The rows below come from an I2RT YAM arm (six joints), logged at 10 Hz.
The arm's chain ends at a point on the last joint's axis. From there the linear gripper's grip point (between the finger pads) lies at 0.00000 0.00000 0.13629 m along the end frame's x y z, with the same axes.
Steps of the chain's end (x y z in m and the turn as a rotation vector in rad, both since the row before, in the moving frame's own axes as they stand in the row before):
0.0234 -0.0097 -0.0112 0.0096 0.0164 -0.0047
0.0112 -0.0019 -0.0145 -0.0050 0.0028 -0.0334
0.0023 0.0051 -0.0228 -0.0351 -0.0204 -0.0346
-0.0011 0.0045 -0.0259 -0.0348 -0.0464 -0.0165
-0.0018 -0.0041 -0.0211 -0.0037 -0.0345 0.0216
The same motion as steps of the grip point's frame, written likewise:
0.0256 -0.0110 -0.0112 0.0096 0.0164 -0.0047
0.0116 -0.0012 -0.0145 -0.0050 0.0028 -0.0334
-0.0004 0.0099 -0.0229 -0.0351 -0.0204 -0.0346
-0.0074 0.0093 -0.0261 -0.0348 -0.0464 -0.0165
-0.0065 -0.0036 -0.0212 -0.0037 -0.0345 0.0216

